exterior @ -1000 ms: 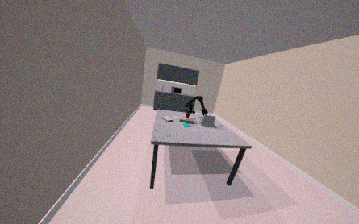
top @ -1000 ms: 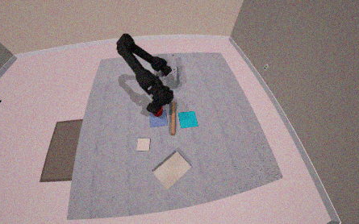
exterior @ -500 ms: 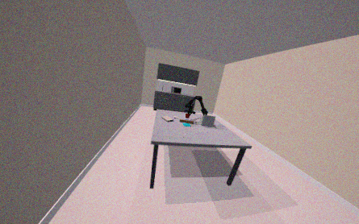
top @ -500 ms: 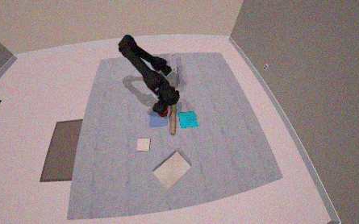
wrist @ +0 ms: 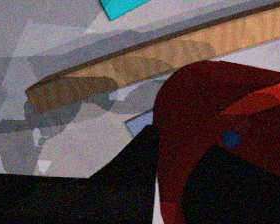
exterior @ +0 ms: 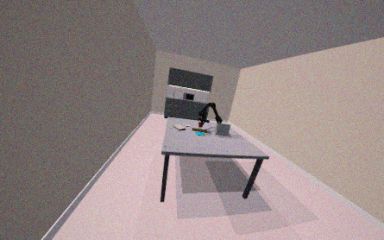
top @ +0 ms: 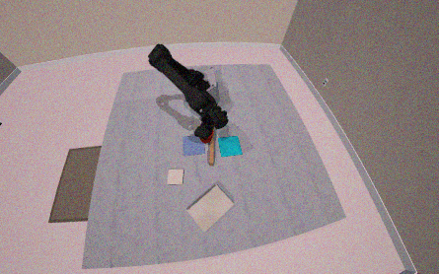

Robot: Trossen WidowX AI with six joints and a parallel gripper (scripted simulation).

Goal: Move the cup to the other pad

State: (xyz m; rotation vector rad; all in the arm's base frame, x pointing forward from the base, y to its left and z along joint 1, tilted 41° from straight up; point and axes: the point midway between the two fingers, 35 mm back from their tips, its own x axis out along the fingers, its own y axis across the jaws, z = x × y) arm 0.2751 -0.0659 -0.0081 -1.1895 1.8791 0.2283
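Now: the blue marble 40 mm to the right of my gripper tip, 30 mm ahead of it and 20 mm below it. From my gripper tip the other things lie so: wooden bar 90 mm below, 40 mm ahead, 10 mm to the left; then cream tile 360 mm ahead, 90 mm below, 70 mm to the right; then blue pad 110 mm below, 90 mm to the right, 10 mm ahead.
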